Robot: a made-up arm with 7 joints. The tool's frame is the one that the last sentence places.
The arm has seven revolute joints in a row. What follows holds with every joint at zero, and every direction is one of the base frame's.
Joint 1 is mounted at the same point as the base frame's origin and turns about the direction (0.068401, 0.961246, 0.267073), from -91.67 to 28.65 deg.
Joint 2 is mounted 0.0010 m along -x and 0.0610 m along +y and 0.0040 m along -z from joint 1 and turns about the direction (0.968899, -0.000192, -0.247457), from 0.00 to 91.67 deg.
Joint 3 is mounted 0.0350 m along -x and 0.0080 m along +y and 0.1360 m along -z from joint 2 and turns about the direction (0.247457, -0.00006, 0.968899), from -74.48 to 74.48 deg.
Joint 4 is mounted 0.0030 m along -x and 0.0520 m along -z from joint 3 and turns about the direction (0.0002, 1, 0.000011), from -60.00 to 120.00 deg.
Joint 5 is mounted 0.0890 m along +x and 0.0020 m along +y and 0.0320 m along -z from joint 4 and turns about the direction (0.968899, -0.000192, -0.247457), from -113.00 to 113.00 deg.
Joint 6 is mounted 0.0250 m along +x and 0.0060 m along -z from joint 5 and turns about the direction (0.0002, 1, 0.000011), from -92.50 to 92.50 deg.
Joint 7 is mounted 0.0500 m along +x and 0.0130 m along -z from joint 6 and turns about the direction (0.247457, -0.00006, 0.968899), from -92.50 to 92.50 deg.
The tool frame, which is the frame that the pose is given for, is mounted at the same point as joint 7; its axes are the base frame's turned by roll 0.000, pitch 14.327 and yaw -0.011 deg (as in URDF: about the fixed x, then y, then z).
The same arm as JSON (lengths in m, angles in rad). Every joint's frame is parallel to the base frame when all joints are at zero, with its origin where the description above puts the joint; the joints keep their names.
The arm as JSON. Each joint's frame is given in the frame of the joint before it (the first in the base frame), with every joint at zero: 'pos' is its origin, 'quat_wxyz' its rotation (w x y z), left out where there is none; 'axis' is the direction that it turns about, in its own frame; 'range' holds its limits. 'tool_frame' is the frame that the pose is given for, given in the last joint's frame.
{"length_unit": "m", "angle_unit": "rad", "joints": [
  {"joint": "joint 1", "pos": [0.0, 0.0, 0.0], "axis": [0.068403, 0.961235, 0.26711], "range": [-1.5999, 0.5]},
  {"joint": "joint 2", "pos": [-0.001, 0.061, -0.004], "axis": [0.968889, -0.0002, -0.247497], "range": [0.0, 1.5999]},
  {"joint": "joint 3", "pos": [-0.035, 0.008, -0.136], "axis": [0.247497, -0.0001, 0.968889], "range": [-1.2999, 1.2999]},
  {"joint": "joint 4", "pos": [-0.003, 0.0, -0.052], "axis": [0.0002, 1.0, 0.0], "range": [-1.0472, 2.0944]},
  {"joint": "joint 5", "pos": [0.089, 0.002, -0.032], "axis": [0.968889, -0.0002, -0.247497], "range": [-1.9722, 1.9722]},
  {"joint": "joint 6", "pos": [0.025, 0.0, -0.006], "axis": [0.0002, 1.0, 0.0], "range": [-1.6144, 1.6144]},
  {"joint": "joint 7", "pos": [0.05, 0.0, -0.013], "axis": [0.247497, -0.0001, 0.968889], "range": [-1.6144, 1.6144]}
], "tool_frame": {"pos": [0.0, 0.0, 0.0], "quat_wxyz": [0.992194, 0.000012, 0.124701, -0.000095]}}

